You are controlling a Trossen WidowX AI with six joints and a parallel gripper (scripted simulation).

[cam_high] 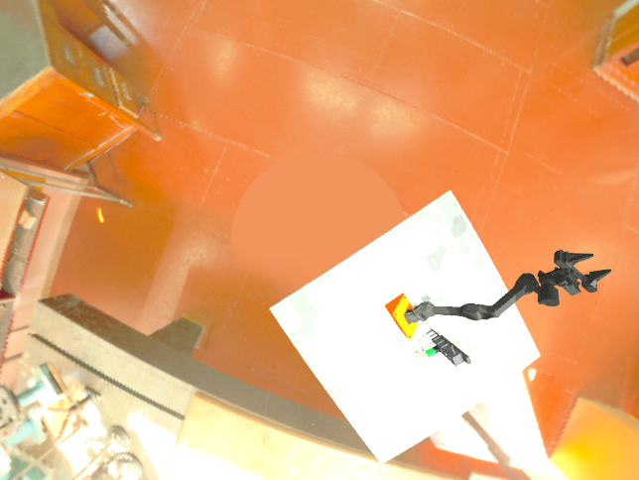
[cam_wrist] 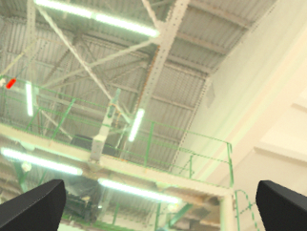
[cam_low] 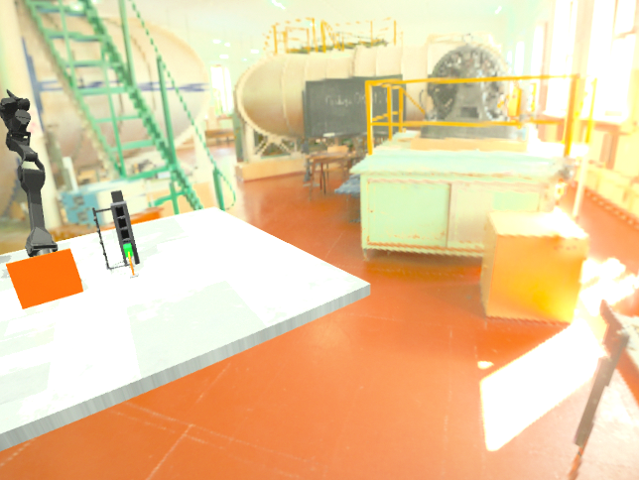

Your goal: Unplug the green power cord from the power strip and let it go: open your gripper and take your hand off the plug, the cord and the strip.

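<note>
Now: the green plug 35 cm ahead of my gripper tip, 52 cm to the right of it and 62 cm below it. Round my gripper tip: black power strip 36 cm ahead, 45 cm to the right, 58 cm below.
</note>
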